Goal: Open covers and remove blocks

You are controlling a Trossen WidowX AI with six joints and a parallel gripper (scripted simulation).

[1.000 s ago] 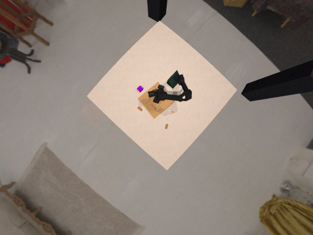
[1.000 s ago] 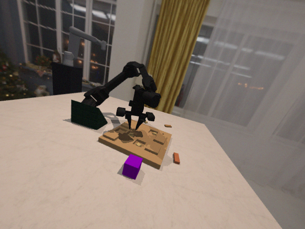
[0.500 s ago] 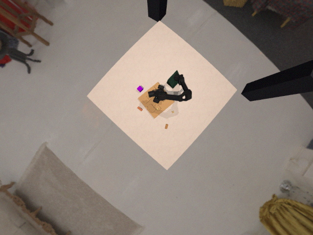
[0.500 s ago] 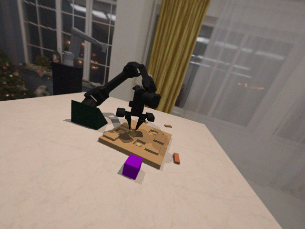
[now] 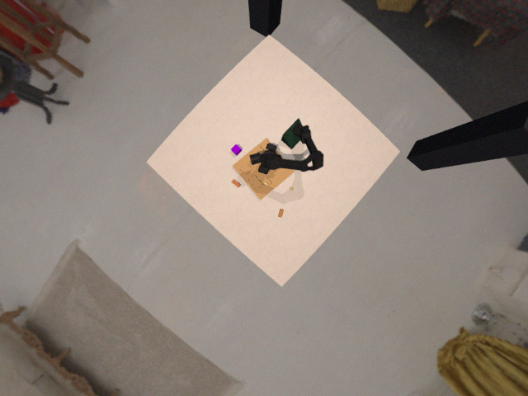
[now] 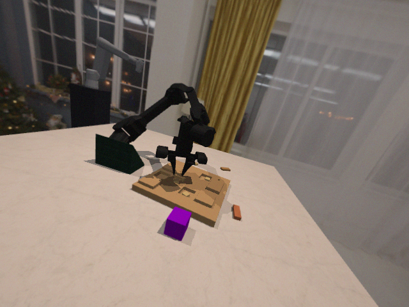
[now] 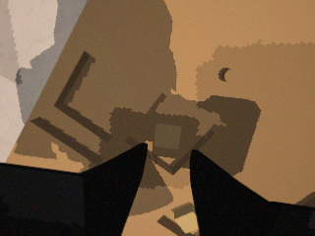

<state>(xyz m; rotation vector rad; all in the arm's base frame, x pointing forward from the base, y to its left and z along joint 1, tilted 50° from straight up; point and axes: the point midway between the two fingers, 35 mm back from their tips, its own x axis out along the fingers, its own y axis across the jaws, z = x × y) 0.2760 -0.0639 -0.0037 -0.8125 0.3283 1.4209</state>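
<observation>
My gripper tip is 40 mm short of the tan puzzle board, 20 mm above it and 10 mm to the left of it. The rest, counted from my gripper tip: purple cube: 210 mm to the right, 50 mm ahead, 20 mm below; orange block: 240 mm ahead, 90 mm to the right, 40 mm below.
</observation>
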